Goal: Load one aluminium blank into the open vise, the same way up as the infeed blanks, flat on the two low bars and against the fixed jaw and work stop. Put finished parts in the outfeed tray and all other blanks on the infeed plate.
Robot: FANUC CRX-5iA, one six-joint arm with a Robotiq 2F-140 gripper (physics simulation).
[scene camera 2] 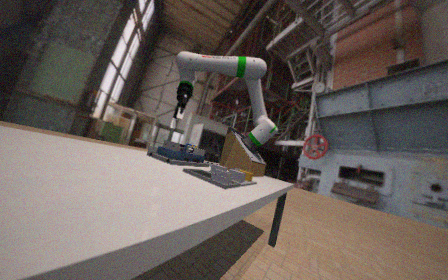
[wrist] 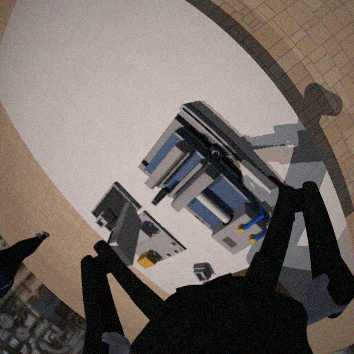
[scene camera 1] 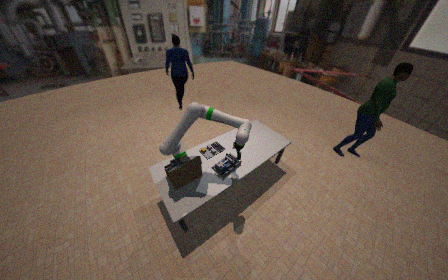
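Pixels of known places: gripper, fingertip midpoint: [scene camera 2: 175, 123] [wrist: 187, 193] [scene camera 1: 235, 154]; arm's base, origin of the base link: [scene camera 2: 247, 145] [scene camera 1: 183, 161].
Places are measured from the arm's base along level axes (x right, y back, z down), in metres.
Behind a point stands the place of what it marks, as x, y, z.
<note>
My gripper [scene camera 1: 238, 152] {0.276, -0.473, 0.012} [scene camera 2: 178, 112] [wrist: 187, 193] {0.276, -0.473, 0.012} is open and empty, fingers pointing down above the vise. The vise [scene camera 1: 226, 165] {0.243, -0.380, 0.156} [scene camera 2: 180, 152] {0.159, -0.494, 0.153} [wrist: 227, 192] {0.247, -0.392, 0.149} has a blue body and grey jaws; between the jaws the wrist view shows blue body and narrow bars, and no blank is discernible. The infeed plate [wrist: 172, 245] {-0.014, -0.350, 0.193} bears a long grey block [wrist: 128, 232], partly beside the left finger in view, and a yellow block [scene camera 2: 247, 176] {-0.159, -0.385, 0.182} [wrist: 147, 259] {-0.113, -0.369, 0.165}. The dark outfeed tray [scene camera 2: 197, 174] {-0.052, -0.602, 0.199} [wrist: 104, 197] {-0.058, -0.597, 0.203} adjoins the plate. Which grey pieces are blanks or finished parts is too blurred to tell.
A brown slanted box [scene camera 1: 185, 172] {0.116, 0.052, 0.013} [scene camera 2: 240, 156] {-0.015, -0.140, 0.097} stands by the arm's base. A small grey item [wrist: 202, 271] {-0.011, -0.225, 0.177} lies beside the plate. Blue hoses with yellow fittings [wrist: 242, 229] {0.237, -0.336, 0.100} rise at one vise end. Two people [scene camera 1: 178, 65] [scene camera 1: 376, 100] are on the floor away from the table.
</note>
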